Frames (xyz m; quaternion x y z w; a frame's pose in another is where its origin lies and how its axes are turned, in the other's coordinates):
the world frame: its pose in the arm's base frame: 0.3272 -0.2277 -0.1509 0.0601 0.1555 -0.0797 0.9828
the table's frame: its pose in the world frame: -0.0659 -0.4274 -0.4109 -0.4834 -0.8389 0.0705 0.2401
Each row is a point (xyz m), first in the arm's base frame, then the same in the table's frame.
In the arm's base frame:
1: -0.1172 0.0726 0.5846
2: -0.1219 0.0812 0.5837
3: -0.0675 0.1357 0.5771
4: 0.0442 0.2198 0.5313
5: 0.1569 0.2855 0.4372
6: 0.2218 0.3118 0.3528
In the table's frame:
1: 1.1742 -0.4393 -0.4391
2: 1.1816 -0.4382 -0.4328
3: 1.2159 -0.3709 -0.4490
4: 1.2461 -0.2283 -0.4692
5: 1.2353 -0.0680 -0.4633
6: 1.2035 0.0351 -0.4433

